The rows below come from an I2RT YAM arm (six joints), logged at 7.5 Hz.
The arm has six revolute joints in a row. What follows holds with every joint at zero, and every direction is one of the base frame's. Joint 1 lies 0.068 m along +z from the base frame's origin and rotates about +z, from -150 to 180 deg. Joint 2 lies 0.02 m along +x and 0.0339 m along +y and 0.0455 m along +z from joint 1 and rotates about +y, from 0 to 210 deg. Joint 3 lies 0.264 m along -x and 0.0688 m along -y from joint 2 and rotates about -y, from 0 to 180 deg. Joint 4 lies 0.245 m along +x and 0.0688 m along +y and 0.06 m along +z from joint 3 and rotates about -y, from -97 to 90 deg. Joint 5 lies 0.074 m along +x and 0.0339 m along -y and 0.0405 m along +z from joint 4 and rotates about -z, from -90 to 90 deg. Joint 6 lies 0.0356 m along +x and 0.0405 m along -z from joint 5 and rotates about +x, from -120 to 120 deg. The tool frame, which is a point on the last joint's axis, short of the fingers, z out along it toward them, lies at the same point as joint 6; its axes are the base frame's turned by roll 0, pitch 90 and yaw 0 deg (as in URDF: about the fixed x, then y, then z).
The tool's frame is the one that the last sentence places.
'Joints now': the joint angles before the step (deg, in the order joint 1, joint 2, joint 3, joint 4, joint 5, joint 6). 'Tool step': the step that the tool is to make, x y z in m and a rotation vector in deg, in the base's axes. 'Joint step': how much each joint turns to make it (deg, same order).
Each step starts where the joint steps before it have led.
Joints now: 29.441 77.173 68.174 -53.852 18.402 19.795
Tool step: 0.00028 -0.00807 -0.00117 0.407 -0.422 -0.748
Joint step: -1.662 -1.059 -1.207 0.955 -0.560 -0.777
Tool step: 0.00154 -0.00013 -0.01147 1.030 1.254 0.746
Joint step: -0.428 0.327 -2.191 1.988 -1.868 -0.361
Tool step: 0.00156 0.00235 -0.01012 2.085 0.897 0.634
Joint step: -0.003 0.462 -1.882 2.378 -2.303 0.495
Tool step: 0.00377 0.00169 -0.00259 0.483 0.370 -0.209
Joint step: -0.113 0.994 0.232 0.569 -0.488 0.371
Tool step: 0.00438 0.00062 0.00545 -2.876 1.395 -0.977
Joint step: -0.035 1.912 3.179 -3.824 2.138 0.006
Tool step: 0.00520 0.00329 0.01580 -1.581 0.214 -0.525
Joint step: 0.303 1.844 5.242 -4.378 1.531 0.228
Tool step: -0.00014 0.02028 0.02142 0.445 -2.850 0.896
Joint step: 3.870 1.705 5.923 -2.254 2.164 2.394
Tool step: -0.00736 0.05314 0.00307 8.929 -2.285 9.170
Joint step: 8.513 2.645 1.946 7.095 -5.507 2.361
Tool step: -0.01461 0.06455 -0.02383 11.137 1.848 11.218
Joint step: 8.947 4.826 -2.054 12.803 -8.883 3.462
